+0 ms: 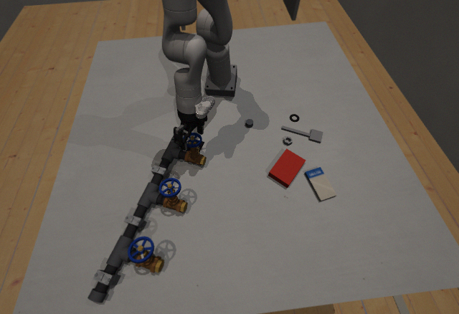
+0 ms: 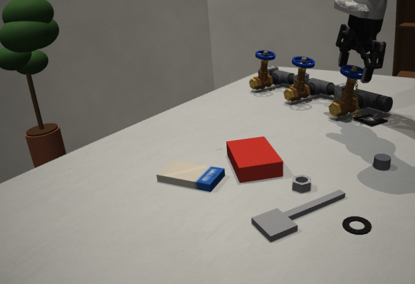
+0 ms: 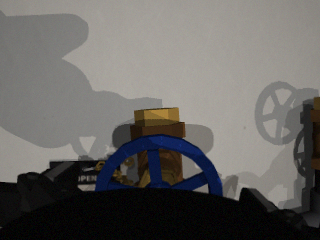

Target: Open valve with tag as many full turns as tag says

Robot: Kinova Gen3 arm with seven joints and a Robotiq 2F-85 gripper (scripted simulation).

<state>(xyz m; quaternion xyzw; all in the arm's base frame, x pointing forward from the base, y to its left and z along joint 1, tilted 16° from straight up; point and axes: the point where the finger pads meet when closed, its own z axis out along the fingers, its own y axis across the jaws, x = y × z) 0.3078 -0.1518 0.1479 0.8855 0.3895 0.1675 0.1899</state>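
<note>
My hand is 12 cm above the black tag and 4 cm past it. The rest, counted from my hand: red block 31 cm to the left, 13 cm ahead, 11 cm below; then small grey cylinder 23 cm to the left, 11 cm below, 10 cm behind; then grey paddle-shaped tool 44 cm to the left, 12 cm below.
</note>
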